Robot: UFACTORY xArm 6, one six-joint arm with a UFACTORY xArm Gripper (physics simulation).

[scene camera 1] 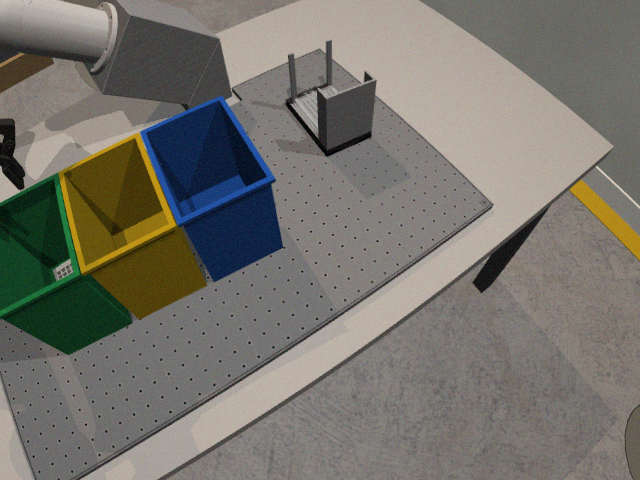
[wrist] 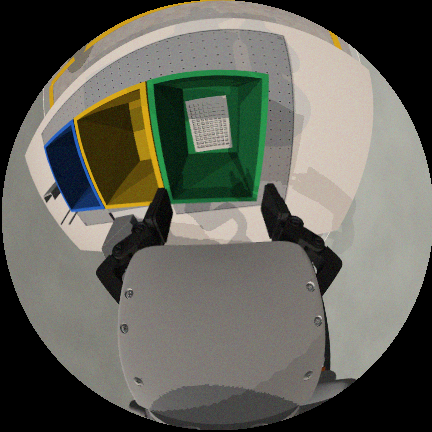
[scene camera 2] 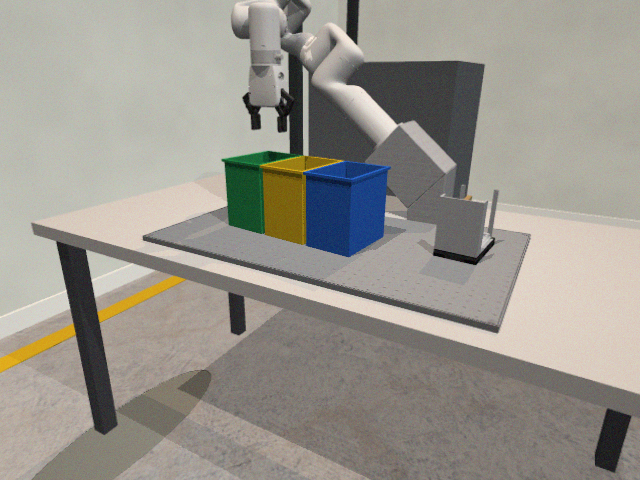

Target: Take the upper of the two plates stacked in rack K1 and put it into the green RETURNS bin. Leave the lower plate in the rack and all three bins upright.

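Where they show: gripper, fingertip midpoint: (wrist: pixel 215 197) (scene camera 2: pixel 269 130); arm's base at its link origin: (scene camera 1: pixel 102 38) (scene camera 2: pixel 389 140).
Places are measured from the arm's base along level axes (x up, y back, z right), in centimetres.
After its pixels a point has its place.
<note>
A white gridded plate (wrist: pixel 210 125) {x -19.7, y -30.6, z 23.2 cm} (scene camera 1: pixel 63 270) {x -19.2, y -25.9, z 25.4 cm} lies inside the green bin (wrist: pixel 265 125) {x -2.3, y -33.4, z 30.2 cm} (scene camera 1: pixel 67 315) {x -9.9, y -40.5, z 24.3 cm} (scene camera 2: pixel 244 196) {x -11.2, y -40.5, z 24.0 cm}, low down in it in the wrist view. My gripper (wrist: pixel 215 197) {x 4.2, y -28.9, z 23.7 cm} (scene camera 2: pixel 268 129) {x 4.2, y -28.9, z 23.7 cm} is open and empty, above the green bin's rim. The rack (scene camera 1: pixel 347 116) {x -12.2, y -34.2, z -28.0 cm} (scene camera 2: pixel 459 227) {x -12.5, y -34.3, z -29.0 cm} stands on the perforated board. A pale ridged plate (scene camera 1: pixel 308 109) {x -17.1, y -24.5, z -26.6 cm} lies low in the rack, partly hidden by its front wall. The green, yellow (scene camera 1: pixel 149 279) {x -11.2, y -42.0, z 11.9 cm} (scene camera 2: pixel 283 206) {x -11.6, y -42.1, z 11.1 cm} (wrist: pixel 150 145) {x -2.3, y -33.3, z 16.6 cm} and blue (scene camera 1: pixel 237 232) {x -10.4, y -43.6, z -1.6 cm} (scene camera 2: pixel 330 214) {x -11.1, y -43.7, z -2.4 cm} (wrist: pixel 75 150) {x -11.3, y -38.3, z -8.0 cm} bins stand upright in a row.
The perforated board (scene camera 1: pixel 361 248) {x -20.3, y -51.7, z -17.2 cm} (scene camera 2: pixel 413 279) {x -20.3, y -48.4, z -23.7 cm} lies on the pale table (scene camera 1: pixel 516 129) {x -21.6, y -49.3, z -60.9 cm} (scene camera 2: pixel 578 289) {x -21.6, y -34.0, z -52.8 cm}. The arm's grey angular base (scene camera 1: pixel 160 56) {x -4.5, y -7.4, z -7.4 cm} (scene camera 2: pixel 413 160) {x -3.9, y -7.3, z -10.0 cm} stands behind the blue bin. Thin upright posts (scene camera 1: pixel 329 62) {x -11.3, y -21.5, z -33.9 cm} (scene camera 2: pixel 493 211) {x -11.5, y -21.5, z -34.0 cm} rise from the rack. A dark cabinet (scene camera 2: pixel 398 87) stands behind the arm.
</note>
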